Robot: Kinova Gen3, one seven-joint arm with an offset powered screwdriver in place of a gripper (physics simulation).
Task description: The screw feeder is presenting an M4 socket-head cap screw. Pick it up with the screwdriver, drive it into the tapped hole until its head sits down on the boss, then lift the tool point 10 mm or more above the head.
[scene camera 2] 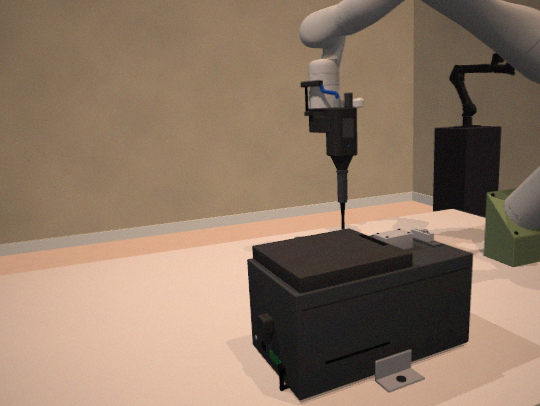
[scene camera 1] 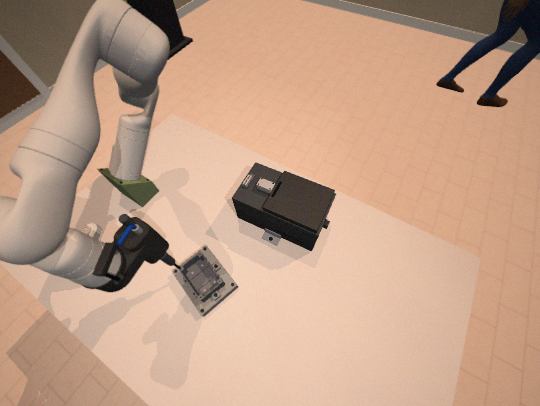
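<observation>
My screwdriver points down, its thin dark bit over the edge of the grey plate with the tapped housing, near the plate's left corner in the scene camera 1 view. In the scene camera 2 view the bit's lower end meets the top edge of the feeder's lid in the picture, and the plate is hidden behind the feeder. The M4 screw is too small to make out, so I cannot tell whether one is on the bit. The black screw feeder stands apart from the screwdriver, with light metal blocks on its top.
A small metal bracket sits at the feeder's side. The arm stands on a green wedge base. A dark pedestal with a small black arm stands behind. A person's legs show at the upper right.
</observation>
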